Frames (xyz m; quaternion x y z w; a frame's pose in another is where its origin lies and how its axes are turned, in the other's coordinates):
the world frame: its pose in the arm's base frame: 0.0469 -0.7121 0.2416 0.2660 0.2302 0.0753 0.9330
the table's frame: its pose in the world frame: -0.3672 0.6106 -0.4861 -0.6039 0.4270 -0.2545 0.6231
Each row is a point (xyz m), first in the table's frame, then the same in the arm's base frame.
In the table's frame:
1: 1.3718 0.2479 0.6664
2: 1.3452 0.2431 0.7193
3: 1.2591 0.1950 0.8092
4: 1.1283 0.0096 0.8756
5: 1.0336 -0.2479 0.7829
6: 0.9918 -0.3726 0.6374
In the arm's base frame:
1: 0.2727 -0.1041 -0.9847
2: 0.3026 -0.0561 -0.9664
3: 0.3642 0.0240 -0.8792
4: 0.4807 0.0374 -0.6740
5: 0.5464 -0.1174 -0.4382
6: 0.5105 -0.2664 -0.3158

